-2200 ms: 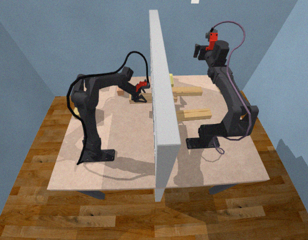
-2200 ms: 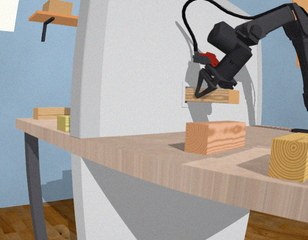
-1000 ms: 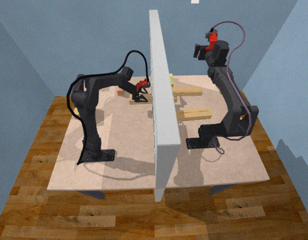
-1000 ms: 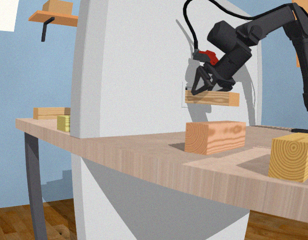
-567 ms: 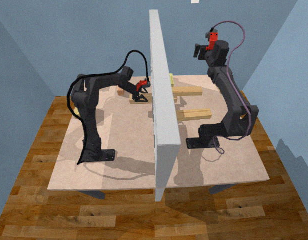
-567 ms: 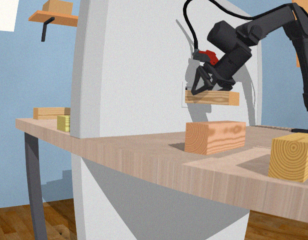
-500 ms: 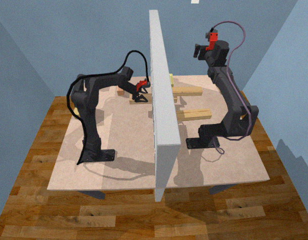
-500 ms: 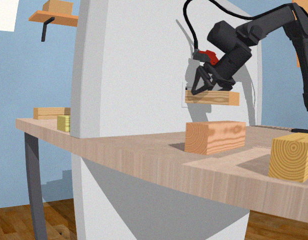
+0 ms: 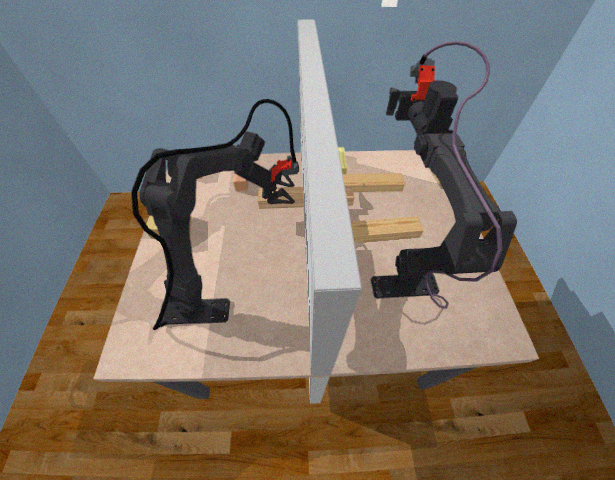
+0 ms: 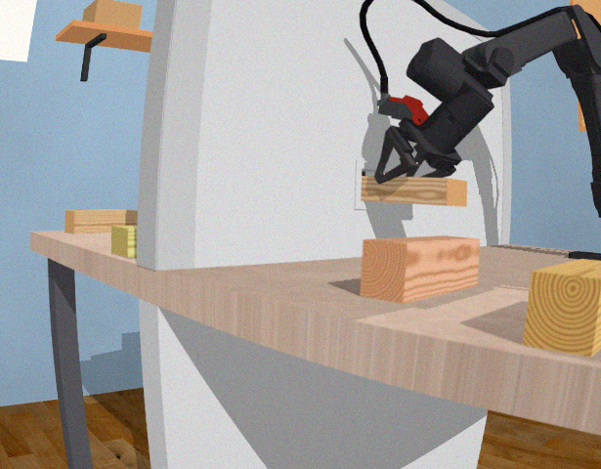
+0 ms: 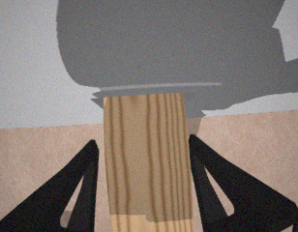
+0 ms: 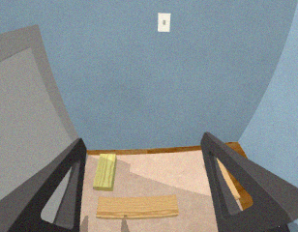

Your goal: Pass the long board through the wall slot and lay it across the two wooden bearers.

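Now: the long board 10 mm behind my left hand, 50 mm to the right of it and 20 mm below it. The rest, counted from my left hand: orange block 230 mm ahead, 180 mm to the left, 90 mm below; then yellow block 320 mm ahead, 370 mm to the left, 90 mm below; then yellow-green offcut 260 mm ahead, 210 mm to the right, 100 mm below.
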